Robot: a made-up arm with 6 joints. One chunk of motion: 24 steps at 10 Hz.
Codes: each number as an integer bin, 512 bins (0 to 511) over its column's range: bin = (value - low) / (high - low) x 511, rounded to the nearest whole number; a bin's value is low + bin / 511 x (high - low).
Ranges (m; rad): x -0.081..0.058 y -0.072..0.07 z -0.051..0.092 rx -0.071..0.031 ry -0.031..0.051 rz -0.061..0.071
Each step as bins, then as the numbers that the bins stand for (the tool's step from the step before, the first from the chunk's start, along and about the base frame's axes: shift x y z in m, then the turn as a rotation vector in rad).
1 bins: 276 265 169 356 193 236
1 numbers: -0.00592 0.00164 -0.00371 0.00006 -0.00003 -0.00004
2 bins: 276 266 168 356 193 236
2 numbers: -0.00592 0.00192 -0.00399 0.00006 -0.00003 -0.00004
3 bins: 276 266 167 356 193 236
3 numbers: -0.00592 0.00192 -0.00427 0.00006 -0.00003 -0.00004
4 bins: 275 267 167 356 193 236
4 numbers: -0.00620 0.00220 -0.00427 0.00006 -0.00003 -0.00004
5 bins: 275 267 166 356 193 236
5 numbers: -0.00620 0.00220 -0.00455 0.00006 -0.00003 -0.00004
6 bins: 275 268 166 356 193 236
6 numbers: -0.00620 0.00247 -0.00455 0.00006 -0.00003 -0.00004
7 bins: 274 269 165 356 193 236
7 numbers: -0.00647 0.00275 -0.00483 0.00006 -0.00003 -0.00004
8 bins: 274 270 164 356 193 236
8 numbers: -0.00647 0.00303 -0.00511 0.00006 -0.00003 -0.00004
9 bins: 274 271 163 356 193 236
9 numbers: -0.00647 0.00331 -0.00539 0.00006 -0.00003 -0.00004
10 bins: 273 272 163 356 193 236
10 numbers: -0.00674 0.00359 -0.00539 0.00006 -0.00003 -0.00004
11 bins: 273 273 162 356 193 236
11 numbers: -0.00674 0.00386 -0.00567 0.00006 -0.00003 -0.00004
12 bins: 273 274 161 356 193 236
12 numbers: -0.00674 0.00414 -0.00595 0.00006 -0.00003 -0.00004
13 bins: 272 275 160 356 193 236
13 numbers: -0.00701 0.00442 -0.00623 0.00006 -0.00003 -0.00004
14 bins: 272 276 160 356 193 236
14 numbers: -0.00701 0.00470 -0.00623 0.00006 -0.00003 -0.00004
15 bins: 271 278 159 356 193 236
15 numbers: -0.00728 0.00525 -0.00650 0.00006 -0.00003 -0.00004
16 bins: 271 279 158 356 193 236
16 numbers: -0.00728 0.00553 -0.00678 0.00006 -0.00003 -0.00004
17 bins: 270 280 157 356 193 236
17 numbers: -0.00756 0.00581 -0.00706 0.00006 -0.00003 -0.00004
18 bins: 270 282 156 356 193 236
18 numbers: -0.00756 0.00636 -0.00734 0.00006 -0.00003 -0.00004
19 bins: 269 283 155 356 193 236
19 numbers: -0.00783 0.00664 -0.00762 0.00006 -0.00003 -0.00004
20 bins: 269 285 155 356 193 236
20 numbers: -0.00783 0.00720 -0.00762 0.00006 -0.00003 -0.00004
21 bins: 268 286 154 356 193 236
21 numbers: -0.00810 0.00748 -0.00790 0.00006 -0.00003 -0.00004
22 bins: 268 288 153 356 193 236
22 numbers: -0.00810 0.00803 -0.00818 0.00006 -0.00003 -0.00004
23 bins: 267 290 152 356 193 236
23 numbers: -0.00837 0.00859 -0.00846 0.00006 -0.00003 -0.00004
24 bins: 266 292 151 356 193 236
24 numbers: -0.00864 0.00914 -0.00874 0.00006 -0.00003 -0.00004
